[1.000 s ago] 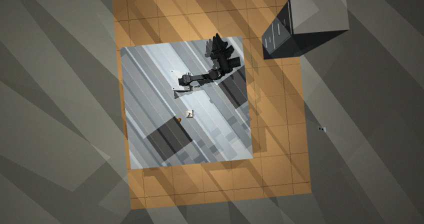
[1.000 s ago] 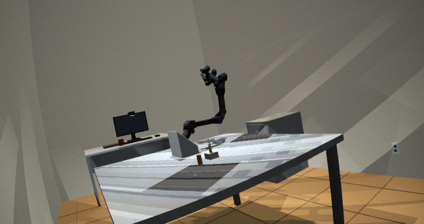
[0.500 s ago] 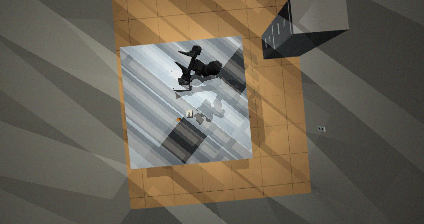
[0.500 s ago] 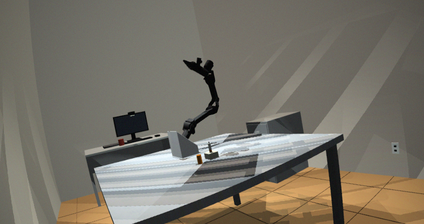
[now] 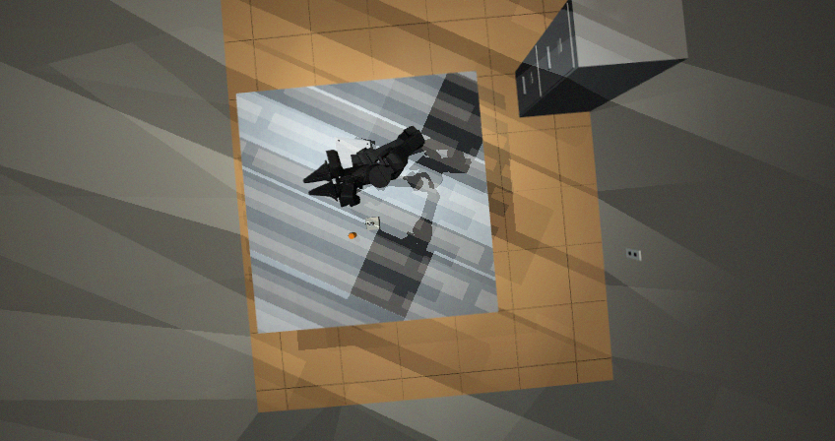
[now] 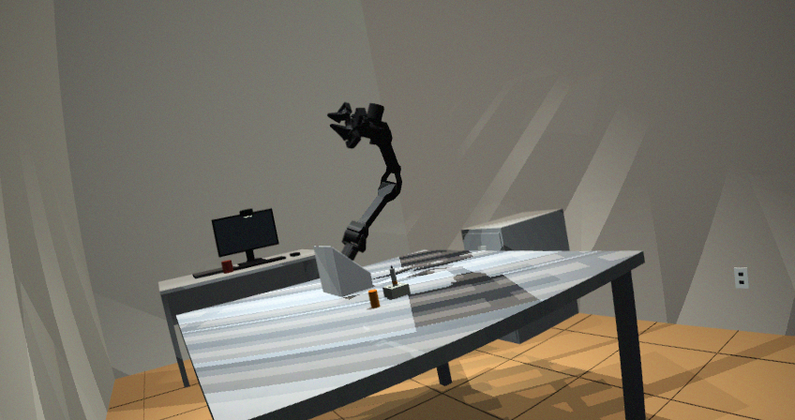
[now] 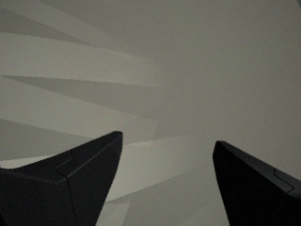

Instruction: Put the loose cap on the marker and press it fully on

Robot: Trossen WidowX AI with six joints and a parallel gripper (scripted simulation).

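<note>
Right now my gripper tip is 61 cm above the orange cap, 20 cm short of it and 7 cm to the left of it. Also, from my gripper tip: cream holder block: 62 cm below, 15 cm ahead, 4 cm to the left.
</note>
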